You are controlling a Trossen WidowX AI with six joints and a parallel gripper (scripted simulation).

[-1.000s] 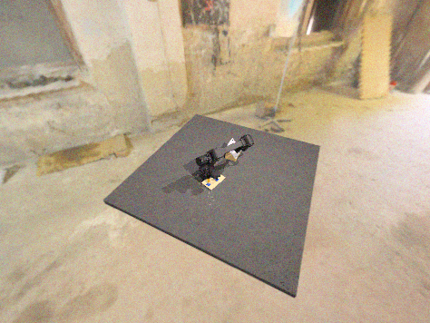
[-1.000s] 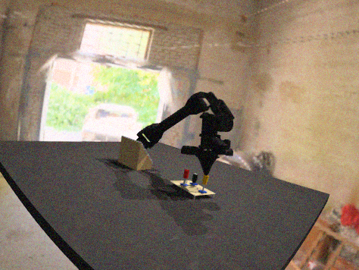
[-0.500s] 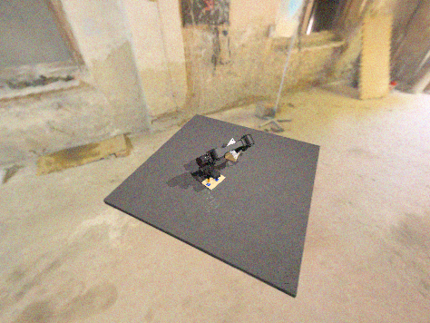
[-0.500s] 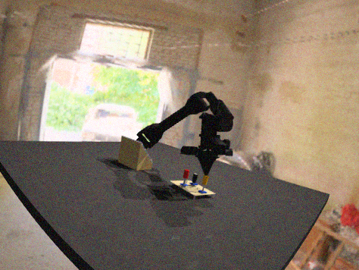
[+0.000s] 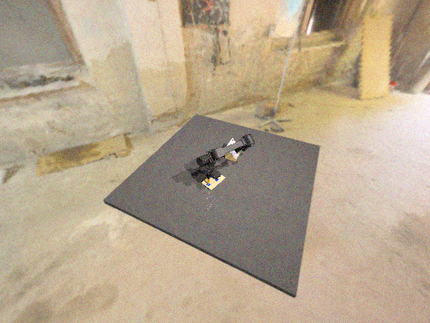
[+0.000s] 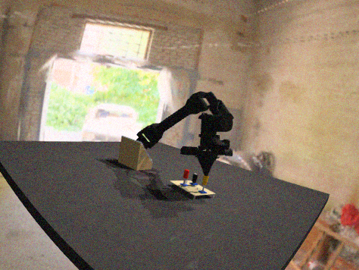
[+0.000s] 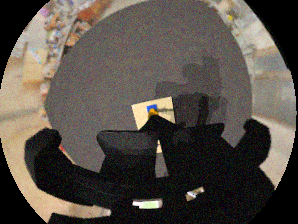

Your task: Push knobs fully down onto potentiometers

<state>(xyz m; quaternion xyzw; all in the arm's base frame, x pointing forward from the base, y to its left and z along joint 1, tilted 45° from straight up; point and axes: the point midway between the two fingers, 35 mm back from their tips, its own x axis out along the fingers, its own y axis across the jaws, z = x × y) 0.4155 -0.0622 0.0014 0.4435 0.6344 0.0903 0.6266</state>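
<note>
The black knob lies 70 mm behind my gripper tip, 40 mm to the left of it and 30 mm below it. From my gripper tip the other things lie so: yellow knob 20 mm below.
</note>
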